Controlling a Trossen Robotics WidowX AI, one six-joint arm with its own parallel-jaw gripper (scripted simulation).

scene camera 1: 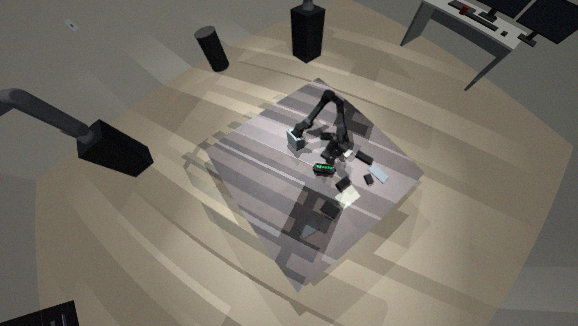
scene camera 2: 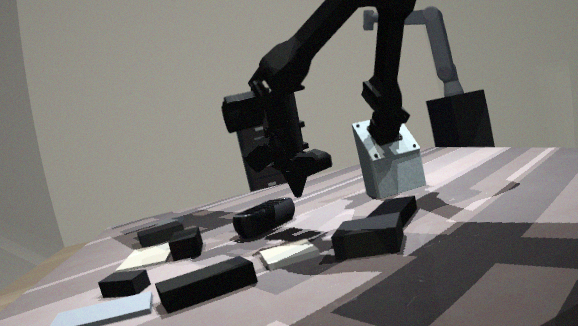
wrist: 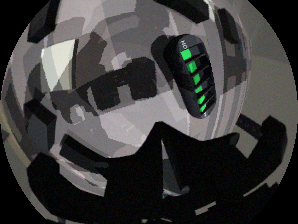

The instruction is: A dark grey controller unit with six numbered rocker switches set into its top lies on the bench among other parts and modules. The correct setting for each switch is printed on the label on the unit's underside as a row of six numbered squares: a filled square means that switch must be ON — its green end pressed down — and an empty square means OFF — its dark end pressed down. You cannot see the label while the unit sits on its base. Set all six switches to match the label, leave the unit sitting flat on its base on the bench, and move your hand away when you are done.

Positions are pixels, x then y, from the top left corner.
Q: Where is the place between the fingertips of my gripper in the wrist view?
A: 158, 124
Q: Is my gripper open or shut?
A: Shut.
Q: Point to a long dark block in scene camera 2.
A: At 183, 291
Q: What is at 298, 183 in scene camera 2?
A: My gripper.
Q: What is my gripper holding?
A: Nothing.
